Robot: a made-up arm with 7 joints. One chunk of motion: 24 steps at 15 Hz.
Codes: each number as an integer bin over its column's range. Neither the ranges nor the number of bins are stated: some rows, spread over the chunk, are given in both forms.
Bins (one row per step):
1: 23 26 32 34 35 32 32
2: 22 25 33 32 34 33 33
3: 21 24 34 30 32 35 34
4: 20 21 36 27 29 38 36
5: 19 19 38 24 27 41 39
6: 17 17 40 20 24 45 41
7: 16 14 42 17 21 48 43
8: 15 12 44 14 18 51 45
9: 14 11 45 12 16 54 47
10: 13 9 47 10 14 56 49
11: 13 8 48 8 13 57 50
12: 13 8 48 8 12 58 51
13: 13 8 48 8 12 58 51
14: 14 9 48 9 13 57 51
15: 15 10 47 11 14 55 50
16: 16 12 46 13 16 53 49
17: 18 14 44 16 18 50 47
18: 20 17 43 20 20 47 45
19: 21 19 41 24 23 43 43
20: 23 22 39 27 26 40 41
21: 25 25 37 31 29 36 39
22: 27 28 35 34 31 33 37
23: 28 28 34 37 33 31 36
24: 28 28 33 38 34 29 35
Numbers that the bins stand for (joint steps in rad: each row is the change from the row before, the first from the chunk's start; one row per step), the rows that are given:
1: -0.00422 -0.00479 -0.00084 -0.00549 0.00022 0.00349 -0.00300
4: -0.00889 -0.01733 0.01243 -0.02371 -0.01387 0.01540 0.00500
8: -0.01667 -0.03990 0.03897 -0.05756 -0.03971 0.04119 0.02300
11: -0.01978 -0.04994 0.05224 -0.07317 -0.05146 0.05310 0.03300
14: -0.01822 -0.04743 0.05224 -0.07057 -0.05146 0.05310 0.03500
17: -0.01200 -0.03489 0.03897 -0.05235 -0.03971 0.03921 0.02700
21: -0.00111 -0.00730 0.01575 -0.01330 -0.01387 0.01143 0.01100
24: 0.00356 0.00022 0.00248 0.00492 -0.00213 -0.00246 0.00300
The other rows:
2: -0.00578 -0.00730 0.00248 -0.01070 -0.00213 0.00548 -0.00100
3: -0.00733 -0.00981 0.00579 -0.01590 -0.00683 0.00944 0.00100
5: -0.01044 -0.02235 0.01906 -0.03152 -0.01857 0.02135 0.01100
6: -0.01356 -0.02737 0.02570 -0.04194 -0.02562 0.02929 0.01500
7: -0.01511 -0.03489 0.03233 -0.04975 -0.03267 0.03524 0.01900
9: -0.01822 -0.04241 0.04229 -0.06276 -0.04441 0.04714 0.02700
10: -0.01978 -0.04743 0.04892 -0.06797 -0.04911 0.05111 0.03100
12: -0.01978 -0.04994 0.05224 -0.07317 -0.05381 0.05508 0.03500
13: -0.01978 -0.04994 0.05224 -0.07317 -0.05381 0.05508 0.03500
15: -0.01667 -0.04492 0.04892 -0.06537 -0.04911 0.04913 0.03300
16: -0.01511 -0.03990 0.04560 -0.06016 -0.04441 0.04516 0.03100
18: -0.00889 -0.02737 0.03565 -0.04194 -0.03502 0.03325 0.02300
19: -0.00733 -0.02235 0.02902 -0.03152 -0.02797 0.02532 0.01900
20: -0.00422 -0.01483 0.02238 -0.02371 -0.02092 0.01937 0.01500
22: 0.00200 0.00022 0.00911 -0.00549 -0.00917 0.00548 0.00700
23: 0.00356 0.00022 0.00579 0.00232 -0.00448 0.00151 0.00500

